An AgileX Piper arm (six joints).
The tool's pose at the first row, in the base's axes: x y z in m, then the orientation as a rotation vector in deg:
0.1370, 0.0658, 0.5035, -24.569, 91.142, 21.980
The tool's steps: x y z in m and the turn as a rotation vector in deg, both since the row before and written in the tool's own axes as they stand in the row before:
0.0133, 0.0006, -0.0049, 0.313, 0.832, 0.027
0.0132, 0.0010, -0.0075, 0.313, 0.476, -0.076
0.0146, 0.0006, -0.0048, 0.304, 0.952, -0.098
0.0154, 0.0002, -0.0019, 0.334, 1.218, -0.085
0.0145, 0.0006, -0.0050, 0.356, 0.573, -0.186
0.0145, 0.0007, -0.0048, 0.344, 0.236, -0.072
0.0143, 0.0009, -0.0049, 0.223, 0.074, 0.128
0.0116, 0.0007, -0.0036, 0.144, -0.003, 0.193
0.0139, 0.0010, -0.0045, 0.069, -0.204, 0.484
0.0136, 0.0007, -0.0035, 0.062, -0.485, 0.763
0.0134, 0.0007, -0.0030, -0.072, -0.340, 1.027
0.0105, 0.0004, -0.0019, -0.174, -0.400, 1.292
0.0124, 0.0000, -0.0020, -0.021, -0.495, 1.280
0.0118, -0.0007, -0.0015, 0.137, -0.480, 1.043
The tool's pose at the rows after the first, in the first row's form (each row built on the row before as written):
0.1318, 0.0634, 0.4905, -24.517, 91.998, 21.612
0.1240, 0.0600, 0.4779, -24.457, 92.480, 21.222
0.1185, 0.0574, 0.4638, -24.537, 93.417, 20.744
0.1155, 0.0557, 0.4487, -24.647, 94.618, 20.203
0.1094, 0.0528, 0.4349, -24.668, 95.166, 19.671
0.1033, 0.0500, 0.4212, -24.525, 95.414, 19.288
0.0970, 0.0473, 0.4077, -24.271, 95.543, 19.182
0.0922, 0.0453, 0.3967, -24.004, 95.605, 19.203
0.0862, 0.0430, 0.3835, -23.508, 95.538, 19.535
0.0812, 0.0411, 0.3705, -22.723, 95.265, 20.122
0.0767, 0.0396, 0.3576, -21.856, 95.178, 20.995
0.0736, 0.0387, 0.3474, -20.832, 95.076, 22.157
0.0703, 0.0376, 0.3353, -19.679, 94.890, 23.190
0.0678, 0.0364, 0.3237, -18.605, 94.680, 23.909

